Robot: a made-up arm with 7 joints. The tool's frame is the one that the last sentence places.
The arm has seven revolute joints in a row. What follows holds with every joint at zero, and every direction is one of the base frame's.
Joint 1 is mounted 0.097 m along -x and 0.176 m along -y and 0.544 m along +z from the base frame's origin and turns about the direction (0.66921, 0.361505, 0.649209), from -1.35 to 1.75 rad.
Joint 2 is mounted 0.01 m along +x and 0.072 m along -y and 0.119 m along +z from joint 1 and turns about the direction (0.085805, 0.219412, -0.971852), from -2.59 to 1.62 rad.
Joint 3 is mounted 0.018 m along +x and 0.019 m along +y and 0.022 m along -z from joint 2 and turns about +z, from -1.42 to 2.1 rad.
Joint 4 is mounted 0.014 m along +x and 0.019 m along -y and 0.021 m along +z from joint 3 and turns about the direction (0.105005, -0.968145, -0.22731), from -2.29 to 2.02 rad.
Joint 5 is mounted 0.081 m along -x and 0.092 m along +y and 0.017 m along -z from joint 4 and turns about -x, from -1.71 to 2.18 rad.
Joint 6 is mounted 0.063 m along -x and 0.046 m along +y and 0.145 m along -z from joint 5 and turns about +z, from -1.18 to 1.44 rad.
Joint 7 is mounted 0.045 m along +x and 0.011 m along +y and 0.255 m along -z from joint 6 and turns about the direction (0.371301, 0.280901, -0.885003), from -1.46 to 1.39 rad.
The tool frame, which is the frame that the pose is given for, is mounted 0.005 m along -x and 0.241 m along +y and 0.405 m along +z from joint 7; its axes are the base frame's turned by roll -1.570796, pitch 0 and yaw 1.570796 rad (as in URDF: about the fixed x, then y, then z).
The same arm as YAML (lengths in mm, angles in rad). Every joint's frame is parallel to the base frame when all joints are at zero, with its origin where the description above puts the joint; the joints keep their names.
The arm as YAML. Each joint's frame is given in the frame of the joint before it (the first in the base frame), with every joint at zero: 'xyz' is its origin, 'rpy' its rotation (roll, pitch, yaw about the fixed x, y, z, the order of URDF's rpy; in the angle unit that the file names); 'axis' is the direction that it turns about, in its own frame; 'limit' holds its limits. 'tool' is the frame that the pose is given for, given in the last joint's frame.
units:
  length: mm
  angle: rad
joints:
  - name: joint 1
    type: revolute
    origin:
      xyz: [-97.0, -176.0, 544.0]
      rpy: [0.0, 0.0, 0.0]
    axis: [0.66921, 0.361505, 0.649209]
    limit:
      lower: -1.35
      upper: 1.75
  - name: joint 2
    type: revolute
    origin:
      xyz: [10.0, -72.0, 119.0]
      rpy: [0.0, 0.0, 0.0]
    axis: [0.085796, 0.21939, -0.971857]
    limit:
      lower: -2.59
      upper: 1.62
  - name: joint 3
    type: revolute
    origin:
      xyz: [18.0, 19.0, -22.0]
      rpy: [0.0, 0.0, 0.0]
    axis: [0.0, 0.0, 1.0]
    limit:
      lower: -1.42
      upper: 2.1
  - name: joint 4
    type: revolute
    origin:
      xyz: [14.0, -19.0, 21.0]
      rpy: [0.0, 0.0, 0.0]
    axis: [0.105005, -0.968145, -0.22731]
    limit:
      lower: -2.29
      upper: 2.02
  - name: joint 5
    type: revolute
    origin:
      xyz: [-81.0, 92.0, -17.0]
      rpy: [0.0, 0.0, 0.0]
    axis: [-1.0, 0.0, 0.0]
    limit:
      lower: -1.71
      upper: 2.18
  - name: joint 6
    type: revolute
    origin:
      xyz: [-63.0, 46.0, -145.0]
      rpy: [0.0, 0.0, 0.0]
    axis: [0.0, 0.0, 1.0]
    limit:
      lower: -1.18
      upper: 1.44
  - name: joint 7
    type: revolute
    origin:
      xyz: [45.0, 11.0, -255.0]
      rpy: [0.0, 0.0, 0.0]
    axis: [0.371301, 0.280901, -0.885003]
    limit:
      lower: -1.46
      upper: 1.39
tool:
  origin:
    xyz: [-5.0, 241.0, 405.0]
    rpy: [-1.5708, 0.0, 1.5708]

